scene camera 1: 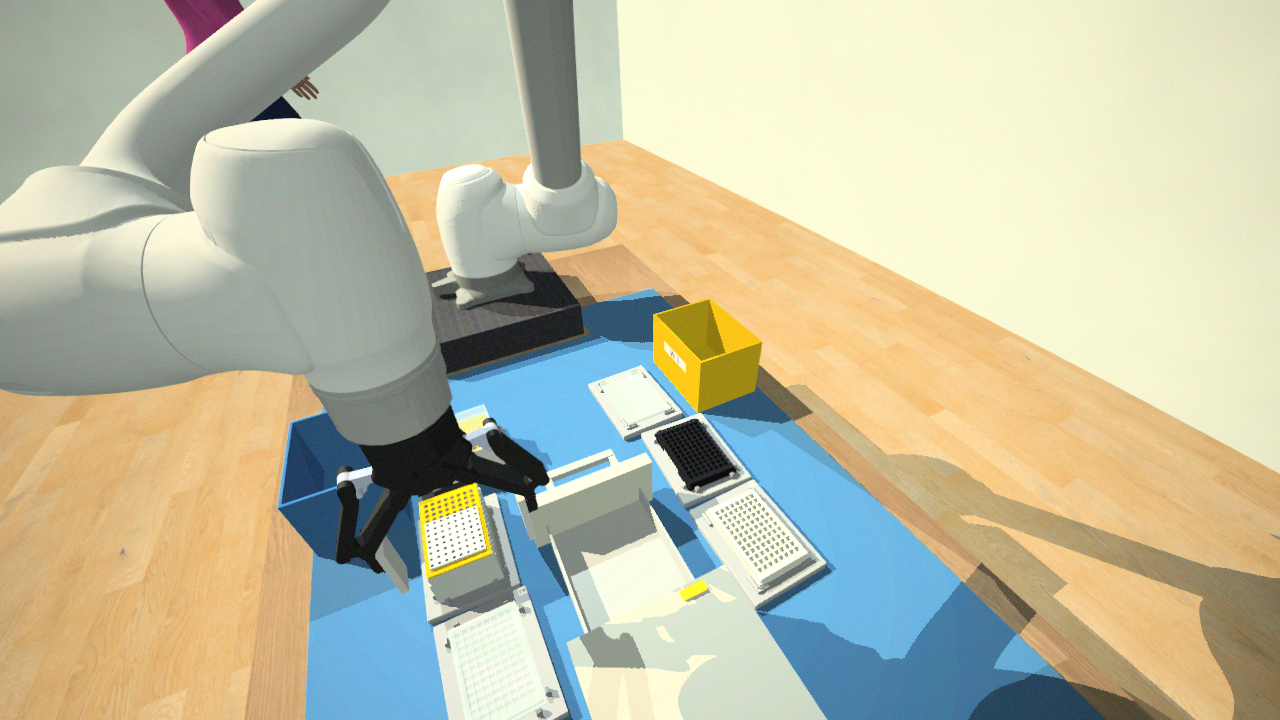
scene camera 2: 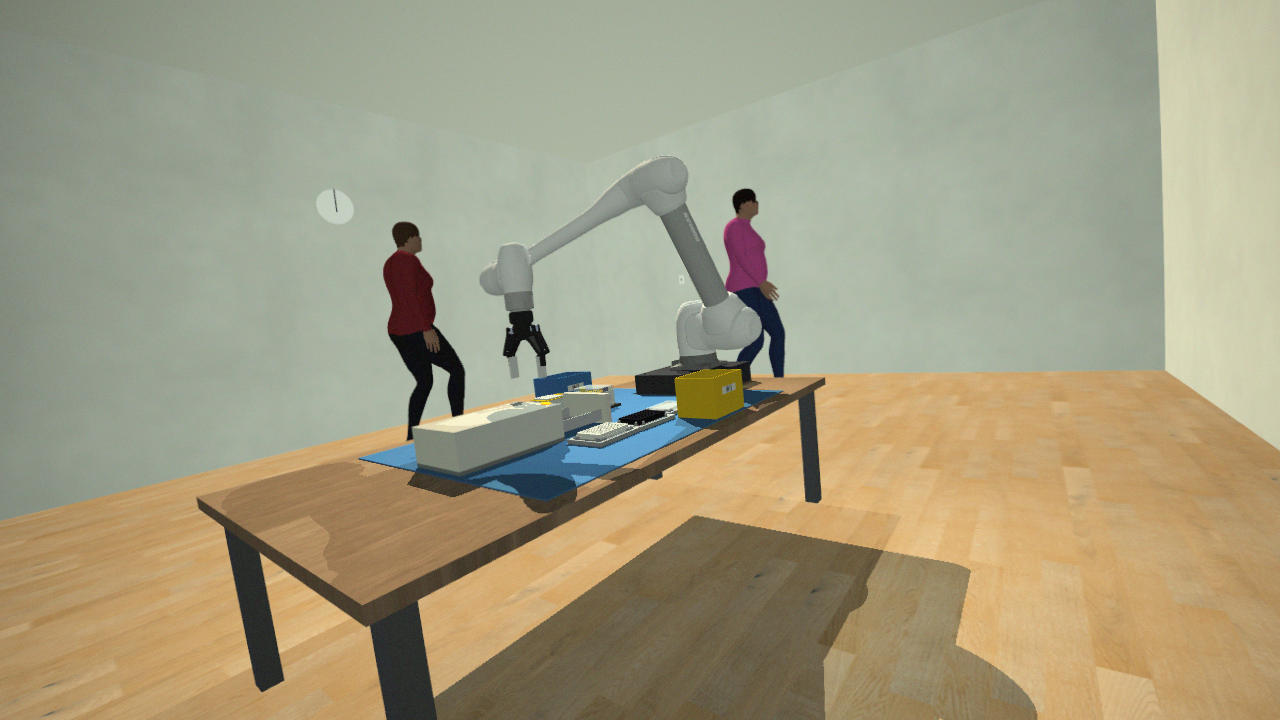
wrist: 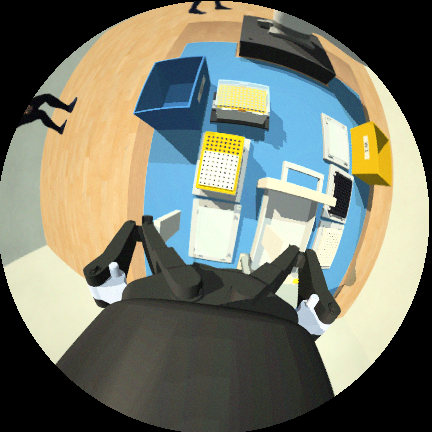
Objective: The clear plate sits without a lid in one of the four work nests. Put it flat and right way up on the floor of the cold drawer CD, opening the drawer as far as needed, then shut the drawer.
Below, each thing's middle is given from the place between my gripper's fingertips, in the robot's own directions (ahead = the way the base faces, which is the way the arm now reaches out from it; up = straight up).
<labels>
My hand is 14 cm above the clear plate (wrist: 213, 225), 6 cm short of it and 2 cm to the left of it. Also, from my hand: white plate (scene camera 1: 766, 549): 36 cm to the left, 14 cm below, 6 cm ahead; then nest (scene camera 1: 793, 577): 36 cm to the left, 15 cm below, 6 cm ahead; then tip rack (scene camera 1: 460, 551): 11 cm below, 11 cm behind, 2 cm to the right.
</labels>
